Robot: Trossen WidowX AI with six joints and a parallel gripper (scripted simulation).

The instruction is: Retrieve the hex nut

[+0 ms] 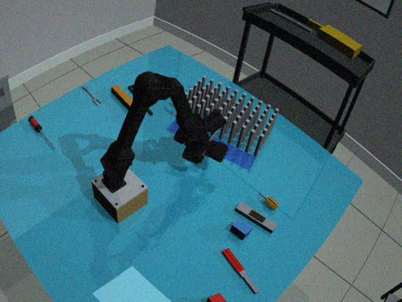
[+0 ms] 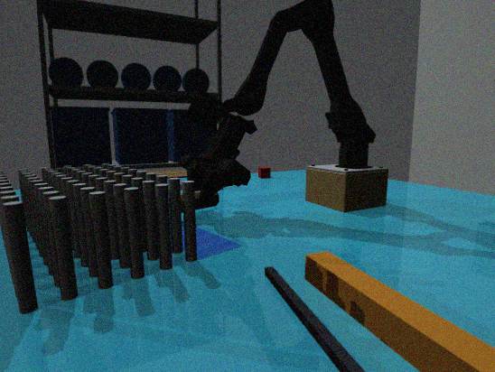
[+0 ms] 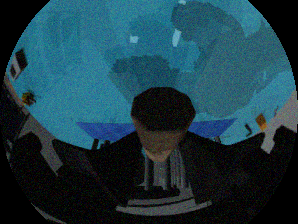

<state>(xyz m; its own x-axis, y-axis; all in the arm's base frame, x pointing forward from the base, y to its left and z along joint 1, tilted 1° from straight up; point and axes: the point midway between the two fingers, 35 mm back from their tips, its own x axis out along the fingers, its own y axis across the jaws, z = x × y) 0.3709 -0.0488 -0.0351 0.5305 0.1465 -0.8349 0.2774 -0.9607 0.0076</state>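
My gripper tip is 6 cm short of the dark blue taped strip, 3 cm above it and 2 cm to the right of it. From my gripper tip the other things lie so: hook tool: 10 cm ahead, 3 cm to the left; then yellow screwdriver: 32 cm to the right, 1 cm below, 1 cm ahead; then hex nut: 22 cm ahead, 6 cm to the left, 3 cm below.
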